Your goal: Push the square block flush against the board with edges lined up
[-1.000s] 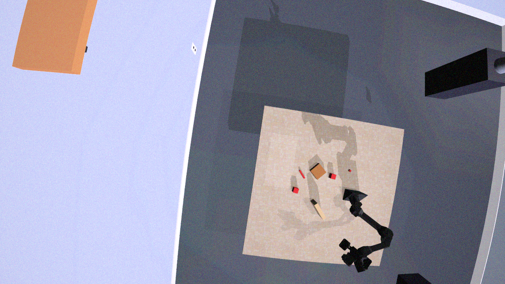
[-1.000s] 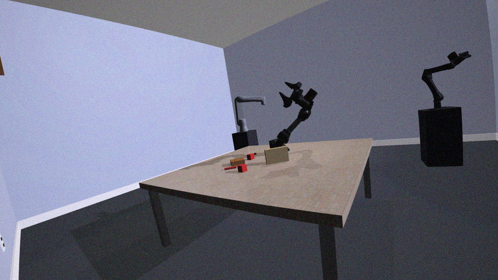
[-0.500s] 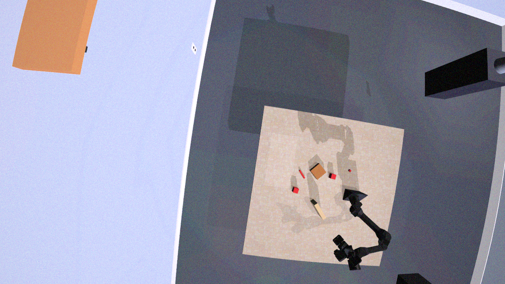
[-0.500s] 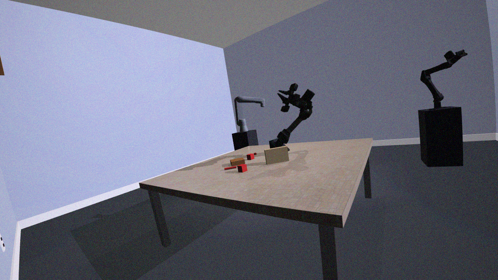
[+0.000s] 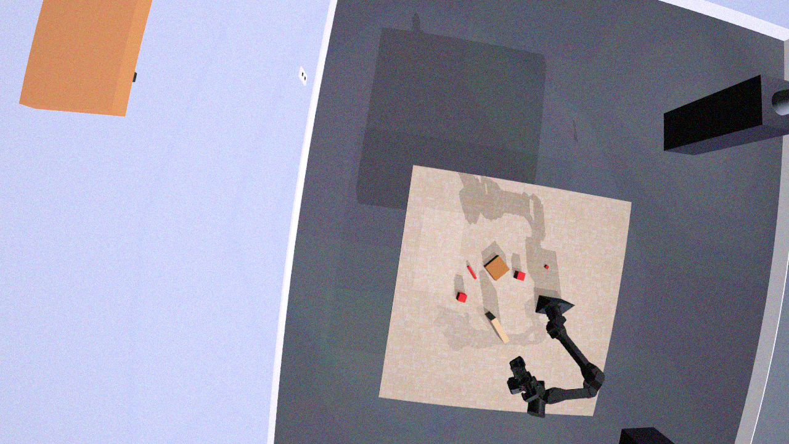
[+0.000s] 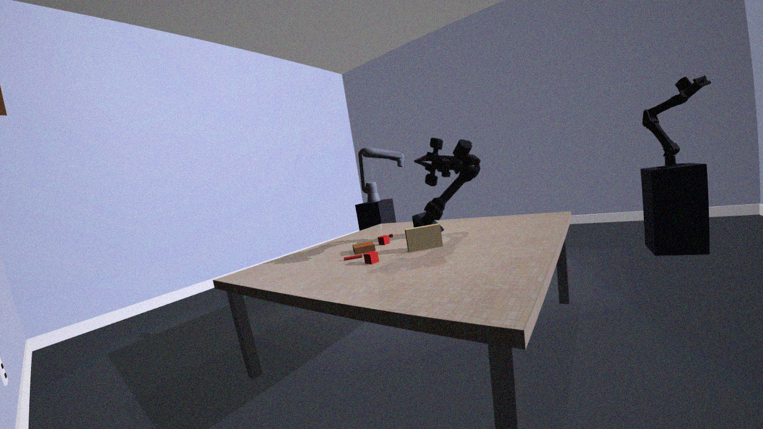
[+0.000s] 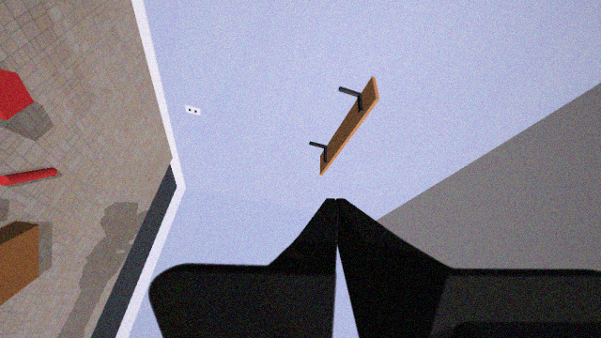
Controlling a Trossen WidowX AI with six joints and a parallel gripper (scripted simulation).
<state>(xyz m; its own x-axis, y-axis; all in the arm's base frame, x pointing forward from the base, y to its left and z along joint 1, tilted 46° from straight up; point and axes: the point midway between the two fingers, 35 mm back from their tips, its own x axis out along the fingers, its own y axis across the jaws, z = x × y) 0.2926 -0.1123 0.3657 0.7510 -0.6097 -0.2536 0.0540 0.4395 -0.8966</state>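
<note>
My gripper tip is 60 mm past the board, 40 mm to the left of it and 320 mm above it. Also, from my gripper tip: square block 50 mm behind, 350 mm to the right, 350 mm below; thin red stick 90 mm ahead, 320 mm to the right, 360 mm below; tiny red piece 340 mm behind, 370 mm to the right, 360 mm below.
</note>
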